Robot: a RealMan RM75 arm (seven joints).
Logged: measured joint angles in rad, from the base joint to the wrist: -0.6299, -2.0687, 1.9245, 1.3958, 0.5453, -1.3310, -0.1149; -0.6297, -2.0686, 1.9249, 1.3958, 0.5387, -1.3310, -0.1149; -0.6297, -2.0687, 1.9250, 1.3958, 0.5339, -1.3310, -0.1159; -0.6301, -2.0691, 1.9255, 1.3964, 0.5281, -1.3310, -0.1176; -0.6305, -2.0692, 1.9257, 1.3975, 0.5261, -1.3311, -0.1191; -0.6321, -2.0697, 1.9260, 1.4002, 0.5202, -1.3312, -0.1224; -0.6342, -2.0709, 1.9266, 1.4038, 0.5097, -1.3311, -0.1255; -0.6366, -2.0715, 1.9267, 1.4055, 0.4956, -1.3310, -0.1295; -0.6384, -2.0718, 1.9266, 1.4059, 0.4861, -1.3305, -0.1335; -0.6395, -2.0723, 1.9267, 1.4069, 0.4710, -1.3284, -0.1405; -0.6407, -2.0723, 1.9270, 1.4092, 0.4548, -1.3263, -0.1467; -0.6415, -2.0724, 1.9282, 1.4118, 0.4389, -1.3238, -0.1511; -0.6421, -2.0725, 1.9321, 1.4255, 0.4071, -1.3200, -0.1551; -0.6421, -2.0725, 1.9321, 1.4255, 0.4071, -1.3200, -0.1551; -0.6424, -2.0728, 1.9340, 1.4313, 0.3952, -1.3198, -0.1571; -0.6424, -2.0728, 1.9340, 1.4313, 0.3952, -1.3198, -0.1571; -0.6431, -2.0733, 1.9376, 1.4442, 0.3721, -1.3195, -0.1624; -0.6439, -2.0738, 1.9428, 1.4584, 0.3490, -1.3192, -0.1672; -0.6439, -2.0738, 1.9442, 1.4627, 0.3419, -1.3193, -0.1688; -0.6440, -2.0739, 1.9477, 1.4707, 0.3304, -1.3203, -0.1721
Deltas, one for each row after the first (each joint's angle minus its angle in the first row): 0.0002, 0.0001, 0.0004, 0.0000, -0.0066, 0.0000, 0.0000; 0.0002, 0.0000, 0.0005, 0.0000, -0.0114, 0.0000, -0.0010; -0.0002, -0.0004, 0.0010, 0.0006, -0.0172, 0.0000, -0.0027; -0.0006, -0.0005, 0.0012, 0.0017, -0.0192, -0.0001, -0.0042; -0.0022, -0.0010, 0.0015, 0.0044, -0.0251, -0.0002, -0.0075; -0.0043, -0.0022, 0.0021, 0.0080, -0.0356, -0.0001, -0.0106; -0.0067, -0.0028, 0.0022, 0.0097, -0.0497, 0.0000, -0.0146; -0.0085, -0.0031, 0.0021, 0.0101, -0.0592, 0.0005, -0.0186; -0.0096, -0.0036, 0.0022, 0.0111, -0.0743, 0.0026, -0.0256; -0.0108, -0.0036, 0.0025, 0.0134, -0.0905, 0.0047, -0.0318; -0.0116, -0.0037, 0.0037, 0.0160, -0.1064, 0.0072, -0.0362; -0.0122, -0.0038, 0.0076, 0.0297, -0.1382, 0.0110, -0.0402; -0.0122, -0.0038, 0.0076, 0.0297, -0.1382, 0.0110, -0.0402; -0.0125, -0.0041, 0.0095, 0.0355, -0.1501, 0.0112, -0.0422; -0.0125, -0.0041, 0.0095, 0.0355, -0.1501, 0.0112, -0.0422; -0.0132, -0.0046, 0.0131, 0.0484, -0.1732, 0.0115, -0.0475; -0.0140, -0.0051, 0.0183, 0.0626, -0.1963, 0.0118, -0.0523; -0.0140, -0.0051, 0.0197, 0.0669, -0.2034, 0.0117, -0.0539; -0.0141, -0.0052, 0.0232, 0.0749, -0.2149, 0.0107, -0.0572
